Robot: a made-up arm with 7 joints.
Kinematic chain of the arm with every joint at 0, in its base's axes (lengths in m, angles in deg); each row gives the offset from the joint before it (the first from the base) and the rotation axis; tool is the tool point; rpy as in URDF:
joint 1: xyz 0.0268 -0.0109 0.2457 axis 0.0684 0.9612 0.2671
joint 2: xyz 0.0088 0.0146 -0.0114 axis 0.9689 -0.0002 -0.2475
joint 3: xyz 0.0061 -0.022 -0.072 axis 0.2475 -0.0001 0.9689
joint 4: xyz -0.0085 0.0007 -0.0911 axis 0.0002 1 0
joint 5: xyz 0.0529 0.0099 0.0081 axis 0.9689 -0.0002 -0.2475
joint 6: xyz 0.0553 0.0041 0.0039 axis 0.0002 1 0
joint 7: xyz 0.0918 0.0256 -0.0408 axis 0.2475 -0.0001 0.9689
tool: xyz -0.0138 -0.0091 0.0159 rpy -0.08 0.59 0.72
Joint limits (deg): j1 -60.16..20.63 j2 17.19..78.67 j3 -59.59..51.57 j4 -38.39..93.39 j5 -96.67..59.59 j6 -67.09..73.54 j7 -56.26..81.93
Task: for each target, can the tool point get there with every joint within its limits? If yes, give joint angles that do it. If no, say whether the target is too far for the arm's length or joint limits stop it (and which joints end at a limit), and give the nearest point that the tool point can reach.
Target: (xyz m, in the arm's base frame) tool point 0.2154 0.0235 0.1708
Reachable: yes | joints -3.98 69.91 -2.00 -18.37 21.63 -25.15 16.77
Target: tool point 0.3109 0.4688 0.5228
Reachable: no: too far | nearest point 0.2181 0.2881 0.3769 | short by 0.250 m
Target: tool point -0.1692 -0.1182 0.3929
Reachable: no: joint limits stop it (at a limit: joint 1, joint 2, joint 3, joint 4, joint 7) | nearest point -0.0053 0.0040 0.3403 | short by 0.211 m
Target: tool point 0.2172 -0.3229 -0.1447
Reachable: no: too far | nearest point 0.1782 -0.1557 -0.0256 | short by 0.209 m
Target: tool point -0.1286 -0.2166 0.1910
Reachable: no: joint limits stop it (at a limit: joint 1, joint 3, joint 5, joint 6, joint 7) | nearest point 0.0055 -0.1382 0.1460 | short by 0.162 m
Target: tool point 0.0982 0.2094 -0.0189
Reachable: yes | joints 5.19 41.67 -3.97 51.11 -17.99 19.35 -35.69
